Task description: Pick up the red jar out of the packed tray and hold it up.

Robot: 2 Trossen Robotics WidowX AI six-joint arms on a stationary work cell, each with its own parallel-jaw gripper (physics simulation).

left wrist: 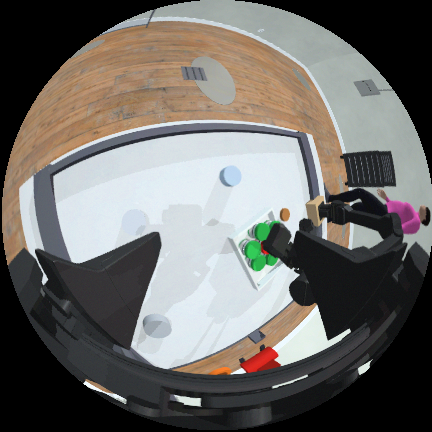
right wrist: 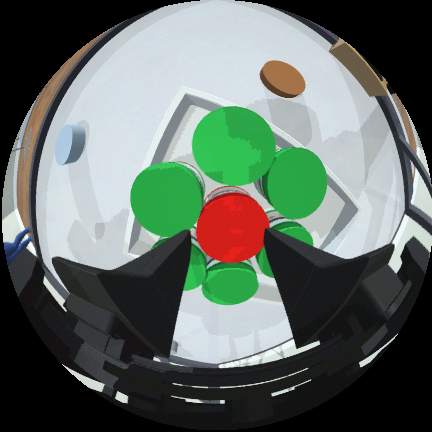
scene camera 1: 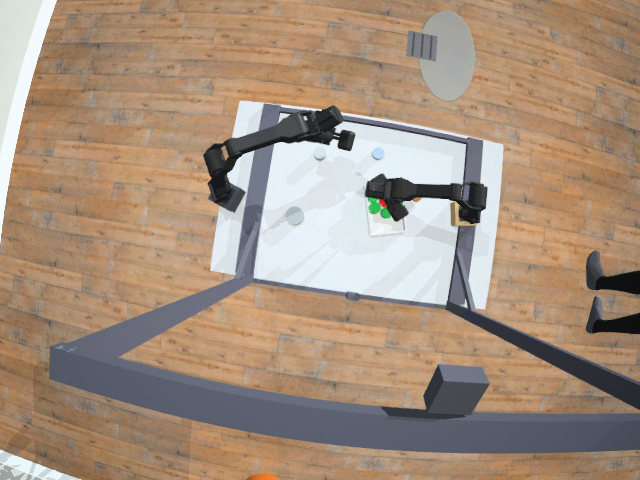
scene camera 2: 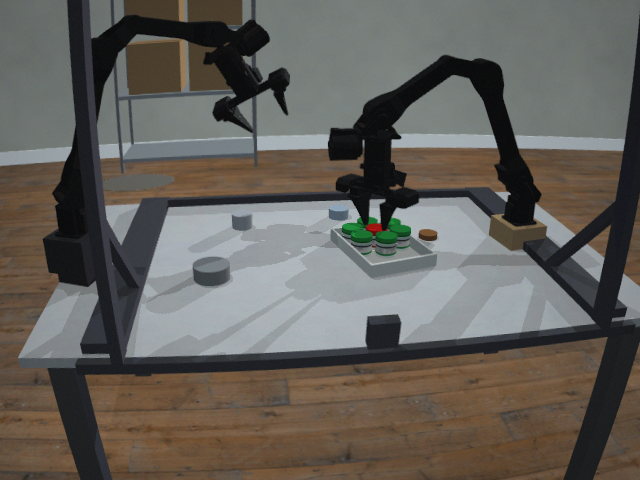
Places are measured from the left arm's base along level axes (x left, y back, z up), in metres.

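Pixels of known places: left gripper, fingertip midpoint: (left wrist: 229,238) (scene camera 1: 339,140) (scene camera 2: 269,123); right gripper, fingertip midpoint: (right wrist: 227,235) (scene camera 2: 375,227); left arm's base, link origin: (scene camera 1: 223,193) (scene camera 2: 74,231); right arm's base, link origin: (left wrist: 321,210) (scene camera 1: 466,213) (scene camera 2: 519,220).
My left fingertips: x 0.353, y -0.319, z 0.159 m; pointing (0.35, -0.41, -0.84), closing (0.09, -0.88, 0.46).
Note:
Ahead of a thing's pixels: the offset from my left fingertips to its middle.
The red jar @(dx -0.064, dy -0.262, dz -0.229 m) (scene camera 1: 383,203) (scene camera 2: 376,228) (left wrist: 265,248) (right wrist: 233,227) stands upright in the white tray @(dx -0.087, dy -0.278, dz -0.256 m) (scene camera 1: 386,234) (scene camera 2: 403,266), ringed closely by several green-lidded jars @(dx -0.103, dy -0.288, dz -0.229 m) (scene camera 2: 386,242) @(dx -0.018, dy -0.287, dz -0.229 m) (right wrist: 233,145). My right gripper (scene camera 2: 375,226) (right wrist: 227,235) points down, partly open and empty. In the right wrist view its fingertips show on either side of the red lid; in scene camera 2 they reach about lid height. Whether they touch the lid I cannot tell. The red jar's lower body is hidden by its neighbours. My left gripper (scene camera 2: 269,122) (left wrist: 229,238) is wide open and empty, high above the table's left part.
A brown disc @(dx +0.027, dy -0.373, dz -0.249 m) (scene camera 2: 427,235) (right wrist: 282,79) lies beside the tray. A light blue cylinder @(dx +0.107, dy -0.143, dz -0.243 m) (scene camera 2: 338,212) (right wrist: 70,145) stands behind it. A small grey cylinder @(dx -0.016, dy +0.069, dz -0.238 m) (scene camera 2: 241,221) and a wider grey one @(dx -0.293, dy +0.035, dz -0.240 m) (scene camera 2: 211,271) stand farther left. A dark box @(dx -0.468, dy -0.329, dz -0.224 m) (scene camera 2: 383,330) sits at the front edge.

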